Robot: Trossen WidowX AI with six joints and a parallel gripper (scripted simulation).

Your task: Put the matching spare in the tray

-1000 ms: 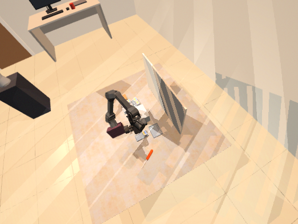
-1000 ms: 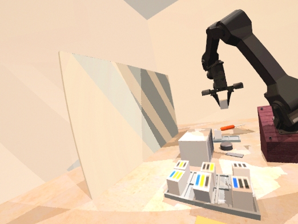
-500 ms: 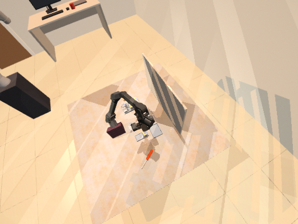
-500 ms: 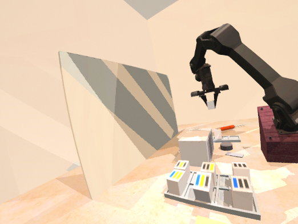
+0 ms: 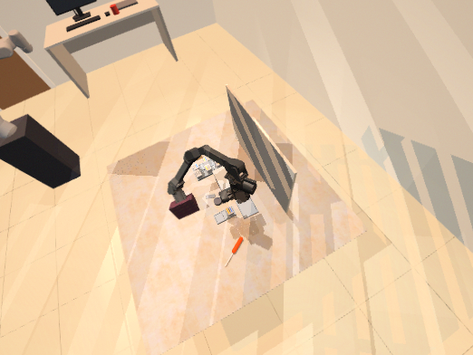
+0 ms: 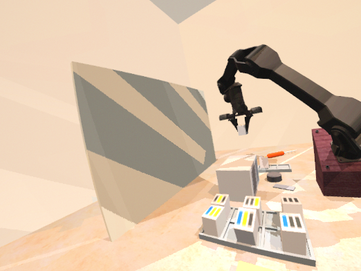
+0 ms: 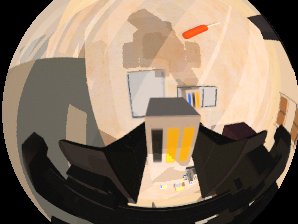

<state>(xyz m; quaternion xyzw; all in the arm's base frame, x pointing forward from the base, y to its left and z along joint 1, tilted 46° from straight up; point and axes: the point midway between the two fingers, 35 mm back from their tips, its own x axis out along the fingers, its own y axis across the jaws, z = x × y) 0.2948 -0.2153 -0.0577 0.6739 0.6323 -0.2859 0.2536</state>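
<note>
The grey tray lies 17 cm below my gripper tip, 3 cm ahead of it and 1 cm to the left of it. Round my gripper tip: black puck (16 cm below, 12 cm to the left, 11 cm behind); then grey holder (17 cm below, 11 cm behind, 2 cm to the left); then spare block (2 cm above).
</note>
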